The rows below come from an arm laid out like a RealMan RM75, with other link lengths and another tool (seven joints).
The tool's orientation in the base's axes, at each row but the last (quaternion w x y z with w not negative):
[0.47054 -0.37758 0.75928 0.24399]
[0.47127 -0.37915 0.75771 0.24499]
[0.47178 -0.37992 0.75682 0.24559]
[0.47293 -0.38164 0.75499 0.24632]
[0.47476 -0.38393 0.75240 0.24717]
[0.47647 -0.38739 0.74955 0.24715]
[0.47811 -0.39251 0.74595 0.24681]
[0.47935 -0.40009 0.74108 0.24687]
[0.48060 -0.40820 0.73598 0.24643]
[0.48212 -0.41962 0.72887 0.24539]
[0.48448 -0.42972 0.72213 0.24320]
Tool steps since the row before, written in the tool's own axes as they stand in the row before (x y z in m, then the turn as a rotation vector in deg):
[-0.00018 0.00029 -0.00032 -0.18 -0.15 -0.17]
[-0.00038 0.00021 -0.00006 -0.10 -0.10 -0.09]
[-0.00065 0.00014 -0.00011 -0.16 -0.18 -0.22]
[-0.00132 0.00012 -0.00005 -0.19 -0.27 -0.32]
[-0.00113 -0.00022 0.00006 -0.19 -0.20 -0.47]
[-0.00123 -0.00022 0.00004 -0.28 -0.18 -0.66]
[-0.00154 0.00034 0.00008 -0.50 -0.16 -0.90]
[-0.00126 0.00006 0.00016 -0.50 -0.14 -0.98]
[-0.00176 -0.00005 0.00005 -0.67 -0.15 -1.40]
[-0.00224 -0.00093 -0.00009 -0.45 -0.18 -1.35]
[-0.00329 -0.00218 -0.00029 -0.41 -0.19 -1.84]
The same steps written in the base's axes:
[-0.00035 0.00000 0.00031 0.08 -0.15 0.23]
[-0.00010 0.00021 0.00037 0.06 -0.09 0.13]
[0.00000 0.00023 0.00064 0.07 -0.21 0.24]
[0.00022 0.00049 0.00121 0.10 -0.33 0.31]
[0.00050 0.00030 0.00099 -0.04 -0.40 0.37]
[0.00050 0.00033 0.00110 -0.13 -0.50 0.53]
[0.00012 0.00079 0.00136 -0.22 -0.59 0.83]
[0.00031 0.00060 0.00108 -0.28 -0.63 0.87]
[0.00043 0.00065 0.00158 -0.45 -0.90 1.20]
[0.00115 0.00028 0.00212 -0.44 -0.96 0.98]
[0.00225 -0.00007 0.00325 -0.67 -1.35 1.14]

